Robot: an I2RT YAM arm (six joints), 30 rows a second.
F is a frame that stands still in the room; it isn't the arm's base.
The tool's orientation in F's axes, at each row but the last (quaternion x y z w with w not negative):
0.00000, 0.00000, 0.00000, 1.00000
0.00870, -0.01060, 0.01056, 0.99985
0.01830, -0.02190, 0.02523, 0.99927
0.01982, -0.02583, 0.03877, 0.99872
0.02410, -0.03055, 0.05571, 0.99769
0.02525, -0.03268, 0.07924, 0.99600
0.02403, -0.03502, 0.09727, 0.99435
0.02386, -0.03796, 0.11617, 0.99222
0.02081, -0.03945, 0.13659, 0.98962
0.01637, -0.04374, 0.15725, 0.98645
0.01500, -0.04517, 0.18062, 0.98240
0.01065, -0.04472, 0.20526, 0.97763
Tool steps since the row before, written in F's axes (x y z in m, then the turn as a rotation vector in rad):
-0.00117, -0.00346, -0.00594, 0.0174, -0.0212, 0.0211
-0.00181, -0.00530, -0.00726, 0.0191, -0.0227, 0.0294
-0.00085, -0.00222, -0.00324, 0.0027, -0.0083, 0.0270
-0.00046, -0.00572, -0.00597, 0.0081, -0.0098, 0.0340
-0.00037, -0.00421, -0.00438, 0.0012, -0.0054, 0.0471
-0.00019, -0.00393, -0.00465, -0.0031, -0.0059, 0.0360
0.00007, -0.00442, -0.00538, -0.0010, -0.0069, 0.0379
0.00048, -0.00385, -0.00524, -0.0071, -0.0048, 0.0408
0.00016, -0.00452, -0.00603, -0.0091, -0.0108, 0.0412
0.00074, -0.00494, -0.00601, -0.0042, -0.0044, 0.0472
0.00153, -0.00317, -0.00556, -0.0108, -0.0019, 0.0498
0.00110, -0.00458, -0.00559, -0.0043, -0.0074, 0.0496
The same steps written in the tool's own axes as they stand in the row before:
-0.00117, -0.00346, -0.00594, 0.0174, -0.0212, 0.0211
-0.00208, -0.00538, -0.00713, 0.0192, -0.0226, 0.0294
-0.00110, -0.00229, -0.00311, 0.0035, -0.0075, 0.0272
-0.00121, -0.00589, -0.00570, 0.0091, -0.0091, 0.0339
-0.00111, -0.00433, -0.00413, 0.0036, -0.0034, 0.0472
-0.00112, -0.00406, -0.00440, -0.0015, -0.0037, 0.0364
-0.00118, -0.00457, -0.00512, 0.0005, -0.0050, 0.0382
-0.00084, -0.00406, -0.00504, -0.0047, -0.0014, 0.0414
-0.00157, -0.00457, -0.00578, -0.0082, -0.0067, 0.0423
-0.00137, -0.00504, -0.00582, -0.0010, -0.0020, 0.0475
-0.00022, -0.00358, -0.00552, -0.0060, 0.0027, 0.0506
-0.00134, -0.00465, -0.00548, -0.0023, -0.0049, 0.0500

